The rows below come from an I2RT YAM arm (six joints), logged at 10 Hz.
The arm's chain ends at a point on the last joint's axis. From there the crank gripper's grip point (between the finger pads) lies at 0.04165 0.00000 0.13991 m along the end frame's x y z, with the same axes.
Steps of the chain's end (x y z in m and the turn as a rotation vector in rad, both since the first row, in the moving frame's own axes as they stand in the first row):
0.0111, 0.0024, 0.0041, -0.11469, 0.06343, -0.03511
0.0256, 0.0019, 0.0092, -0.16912, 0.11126, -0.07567
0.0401, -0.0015, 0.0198, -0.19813, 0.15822, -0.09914
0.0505, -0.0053, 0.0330, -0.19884, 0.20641, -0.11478
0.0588, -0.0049, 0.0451, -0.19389, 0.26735, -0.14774
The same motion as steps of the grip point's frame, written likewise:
0.0201, 0.0166, 0.0004, -0.11469, 0.06343, -0.03511
0.0416, 0.0213, 0.0020, -0.16912, 0.11126, -0.07567
0.0626, 0.0201, 0.0092, -0.19813, 0.15822, -0.09914
0.0794, 0.0149, 0.0193, -0.19884, 0.20641, -0.11478
0.0955, 0.0118, 0.0272, -0.19389, 0.26735, -0.14774

